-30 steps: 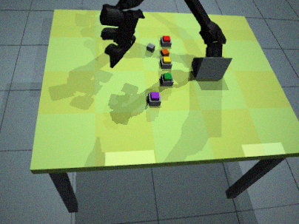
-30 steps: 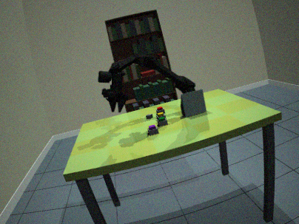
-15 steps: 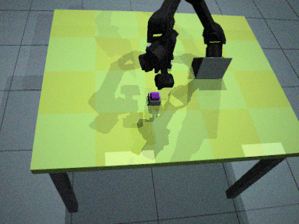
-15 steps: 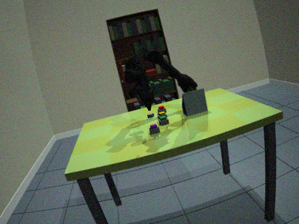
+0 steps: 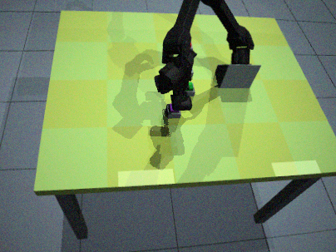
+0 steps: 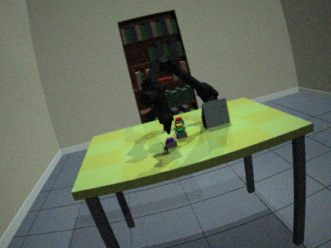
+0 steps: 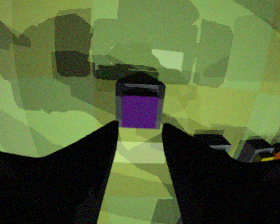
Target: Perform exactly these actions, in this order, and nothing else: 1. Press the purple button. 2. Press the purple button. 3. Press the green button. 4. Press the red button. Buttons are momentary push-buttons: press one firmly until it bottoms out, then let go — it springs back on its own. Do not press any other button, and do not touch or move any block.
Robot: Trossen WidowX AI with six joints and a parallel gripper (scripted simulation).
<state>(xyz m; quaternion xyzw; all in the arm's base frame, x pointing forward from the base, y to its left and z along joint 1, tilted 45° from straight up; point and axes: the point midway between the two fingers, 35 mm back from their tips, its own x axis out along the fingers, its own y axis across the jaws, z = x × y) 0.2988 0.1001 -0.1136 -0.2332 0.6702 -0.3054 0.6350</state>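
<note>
Right now the purple button is 3 cm below my gripper tip. From my gripper tip the other things lie so: orange block 11 cm behind, 27 cm to the right, 6 cm below; then yellow button 10 cm behind, 20 cm to the right, 3 cm below; then green button 8 cm behind, 10 cm to the right, 3 cm below.
</note>
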